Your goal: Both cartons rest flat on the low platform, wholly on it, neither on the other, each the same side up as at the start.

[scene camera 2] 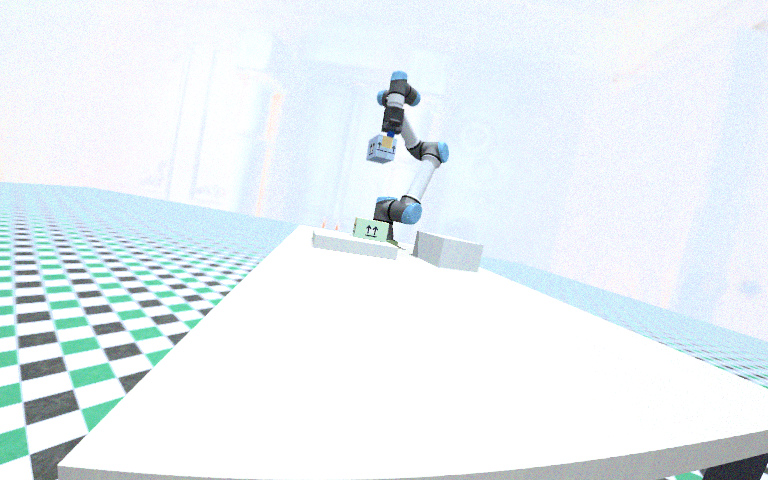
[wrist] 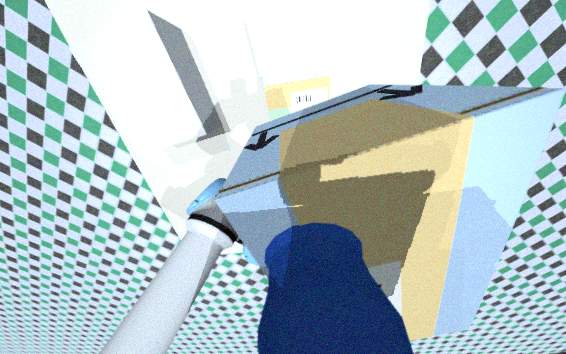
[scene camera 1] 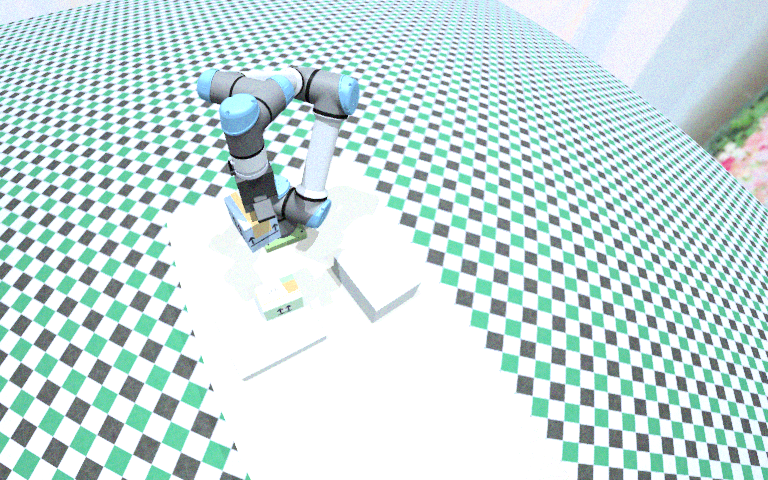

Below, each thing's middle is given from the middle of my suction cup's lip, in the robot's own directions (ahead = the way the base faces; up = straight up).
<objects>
Now: the low white platform (wrist: 359,48) 12 cm ahead of my suction cup, 8 cm to the right of it and 49 cm below it.
</objects>
